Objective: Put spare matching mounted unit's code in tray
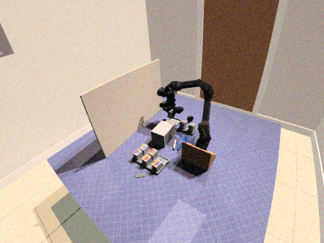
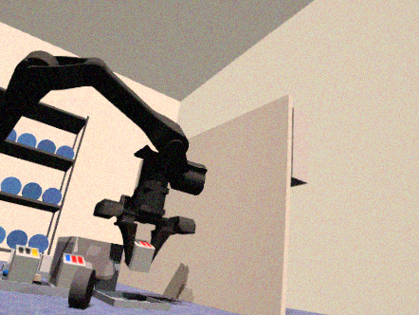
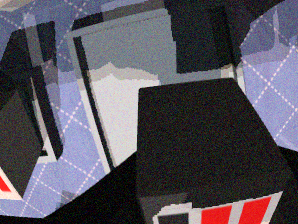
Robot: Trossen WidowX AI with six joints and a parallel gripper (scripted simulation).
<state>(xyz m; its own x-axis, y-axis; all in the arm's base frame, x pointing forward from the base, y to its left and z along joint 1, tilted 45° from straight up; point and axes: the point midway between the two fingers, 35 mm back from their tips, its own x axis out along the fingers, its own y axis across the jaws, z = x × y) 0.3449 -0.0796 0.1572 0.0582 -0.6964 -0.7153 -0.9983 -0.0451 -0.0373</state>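
My gripper tip is 60 mm above the flat grey tray and 10 mm past it. Also, from my gripper tip: grey spare block (30 mm above); black wheel (110 mm to the right, 110 mm behind, 40 mm below); grey box (180 mm to the left, 70 mm behind, 10 mm below).
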